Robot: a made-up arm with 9 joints. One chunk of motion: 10 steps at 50 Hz.
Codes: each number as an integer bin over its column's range. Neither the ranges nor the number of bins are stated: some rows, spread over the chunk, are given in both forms.
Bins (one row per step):
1: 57 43 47 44 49 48 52 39 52
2: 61 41 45 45 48 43 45 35 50
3: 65 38 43 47 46 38 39 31 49
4: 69 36 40 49 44 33 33 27 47
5: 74 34 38 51 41 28 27 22 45
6: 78 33 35 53 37 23 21 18 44
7: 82 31 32 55 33 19 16 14 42
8: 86 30 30 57 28 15 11 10 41
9: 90 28 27 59 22 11 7 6 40
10: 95 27 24 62 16 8 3 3 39
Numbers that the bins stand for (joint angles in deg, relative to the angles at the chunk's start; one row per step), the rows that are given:
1: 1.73 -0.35 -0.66 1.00 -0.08 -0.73 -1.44 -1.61 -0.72
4: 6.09 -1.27 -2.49 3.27 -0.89 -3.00 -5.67 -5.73 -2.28
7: 10.82 -1.93 -4.60 6.00 -2.67 -5.12 -9.44 -10.19 -3.85
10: 15.55 -2.45 -6.70 9.18 -5.41 -6.79 -12.33 -13.97 -4.79
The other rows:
2: 3.18 -0.62 -1.18 1.45 -0.24 -1.48 -3.00 -2.98 -1.34
3: 4.64 -1.01 -1.71 2.36 -0.57 -2.24 -4.33 -4.35 -1.66
5: 7.91 -1.54 -3.02 4.18 -1.37 -3.76 -7.00 -7.44 -2.91
6: 9.36 -1.67 -3.81 5.09 -2.02 -4.52 -8.33 -8.82 -3.22
8: 12.27 -2.06 -5.12 6.91 -3.47 -5.73 -10.56 -11.57 -4.16
9: 13.73 -2.32 -5.91 7.82 -4.44 -6.33 -11.44 -12.94 -4.47

